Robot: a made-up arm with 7 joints. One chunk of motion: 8 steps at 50 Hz.
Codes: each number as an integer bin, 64 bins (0 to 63) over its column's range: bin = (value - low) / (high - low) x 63, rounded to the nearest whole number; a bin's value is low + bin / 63 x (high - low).
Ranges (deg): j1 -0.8..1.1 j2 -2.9..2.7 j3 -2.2..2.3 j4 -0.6..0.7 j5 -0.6..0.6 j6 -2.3..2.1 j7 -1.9..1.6
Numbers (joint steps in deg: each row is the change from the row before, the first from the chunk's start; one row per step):
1: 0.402 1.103 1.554 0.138 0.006 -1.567 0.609
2: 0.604 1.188 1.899 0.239 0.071 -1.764 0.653
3: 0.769 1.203 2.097 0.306 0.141 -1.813 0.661
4: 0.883 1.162 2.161 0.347 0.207 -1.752 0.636
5: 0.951 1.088 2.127 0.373 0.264 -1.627 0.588
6: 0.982 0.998 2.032 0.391 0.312 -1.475 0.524
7: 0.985 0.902 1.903 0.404 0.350 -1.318 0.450
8: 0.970 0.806 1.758 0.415 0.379 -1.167 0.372
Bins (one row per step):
1: 40 45 53 36 32 10 45
2: 47 46 57 41 35 8 46
3: 52 46 60 44 39 7 46
4: 56 46 61 46 42 8 46
5: 58 45 61 47 45 10 45
6: 59 44 59 48 48 12 44
7: 59 43 57 49 50 14 42
8: 59 42 55 49 51 16 41

